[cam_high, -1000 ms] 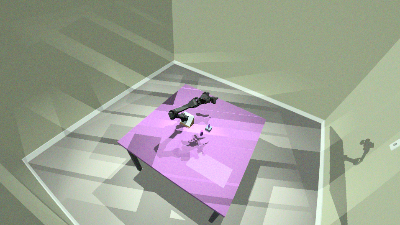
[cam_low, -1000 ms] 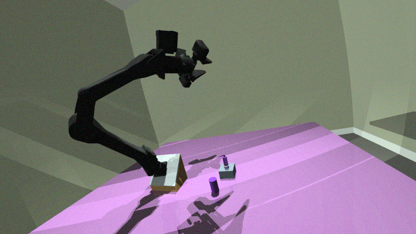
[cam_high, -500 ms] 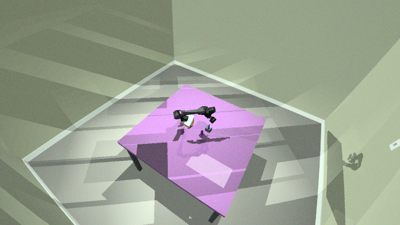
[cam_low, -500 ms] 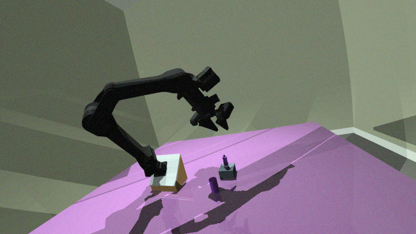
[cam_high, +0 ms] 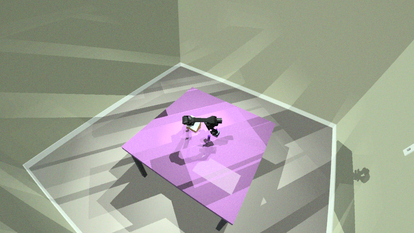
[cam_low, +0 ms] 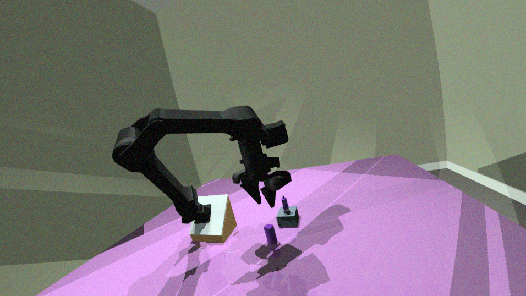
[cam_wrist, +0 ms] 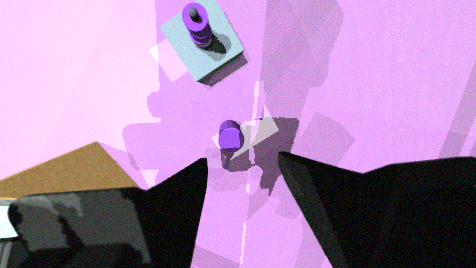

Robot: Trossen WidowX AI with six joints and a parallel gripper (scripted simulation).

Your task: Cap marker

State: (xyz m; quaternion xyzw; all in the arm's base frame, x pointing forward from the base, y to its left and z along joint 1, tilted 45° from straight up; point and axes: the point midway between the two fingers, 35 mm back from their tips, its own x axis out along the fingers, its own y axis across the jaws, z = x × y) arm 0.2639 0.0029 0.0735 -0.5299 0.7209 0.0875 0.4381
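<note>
Right now the purple cap is 1 cm behind my gripper tip and 9 cm below it. Round my gripper tip: dark grey-green holder block: 3 cm ahead, 10 cm to the left, 10 cm below.
</note>
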